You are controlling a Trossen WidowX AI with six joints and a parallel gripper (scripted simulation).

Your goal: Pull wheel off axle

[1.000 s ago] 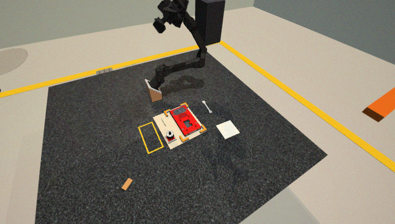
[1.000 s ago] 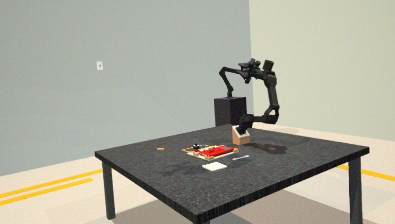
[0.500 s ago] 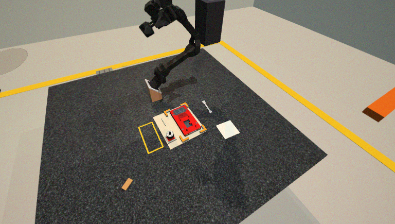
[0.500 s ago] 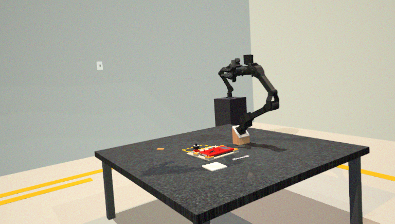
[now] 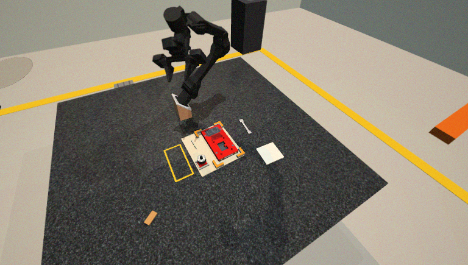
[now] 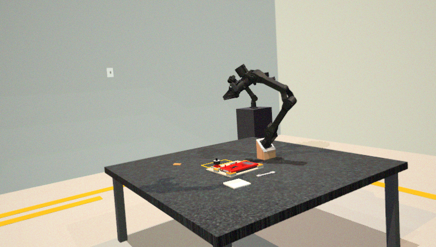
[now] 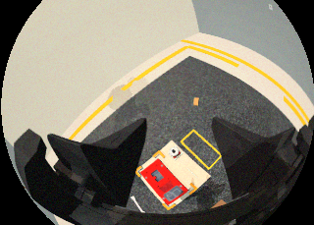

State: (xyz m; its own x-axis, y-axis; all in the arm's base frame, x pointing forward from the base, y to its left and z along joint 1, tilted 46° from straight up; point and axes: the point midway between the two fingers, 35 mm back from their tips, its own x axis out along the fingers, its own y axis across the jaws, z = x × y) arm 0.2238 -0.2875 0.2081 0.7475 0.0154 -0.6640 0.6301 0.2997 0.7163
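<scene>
The wheel lies 9 cm ahead of my gripper tip, 1 cm to the left of it and 37 cm below it. The rest, counted from my gripper tip: white bar: 32 cm to the left, 41 cm below; then orange block: 21 cm ahead, 26 cm to the right, 41 cm below; then upright axle: 9 cm ahead, 1 cm to the left, 37 cm below.
</scene>
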